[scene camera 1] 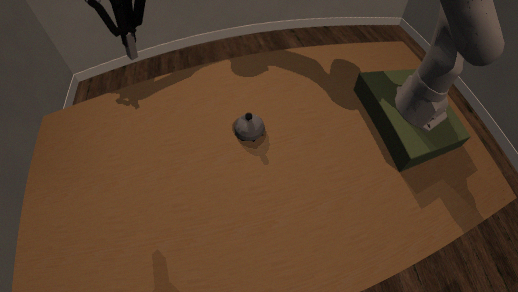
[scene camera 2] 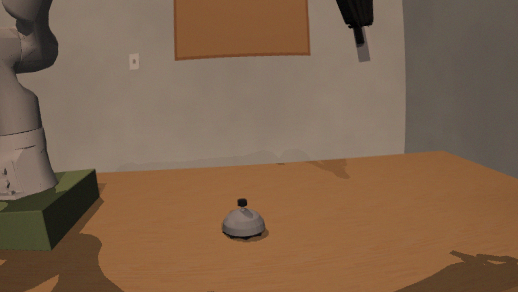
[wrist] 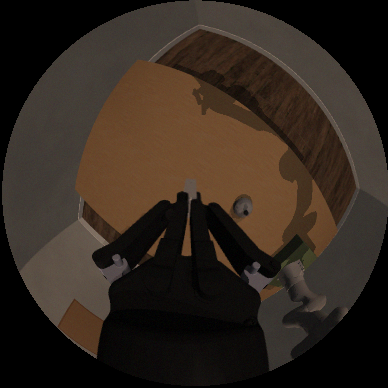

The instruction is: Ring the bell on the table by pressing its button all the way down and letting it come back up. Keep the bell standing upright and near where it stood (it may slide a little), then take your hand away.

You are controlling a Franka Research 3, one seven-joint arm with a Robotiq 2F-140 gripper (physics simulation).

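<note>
A grey domed bell (scene camera 1: 249,129) (scene camera 2: 243,223) (wrist: 242,205) stands upright on the wooden table (scene camera 1: 150,175) (scene camera 2: 350,215) (wrist: 150,130). Its small black button (scene camera 1: 248,116) (scene camera 2: 242,202) (wrist: 245,212) stands up clear of the dome, and nothing touches it. My gripper (scene camera 1: 131,52) (scene camera 2: 364,52) (wrist: 189,186) is shut, with nothing between its fingers. It hangs high above the table, well away from the bell. Its fingertips point down. In the wrist view the bell lies to the right of the fingertips.
The arm's base stands on a green block (scene camera 1: 382,120) (scene camera 2: 25,227) (wrist: 297,247) at one end of the table. Walls rise beyond the table, and a brown board (scene camera 2: 242,27) hangs on one. Shadows of the arm fall across the table.
</note>
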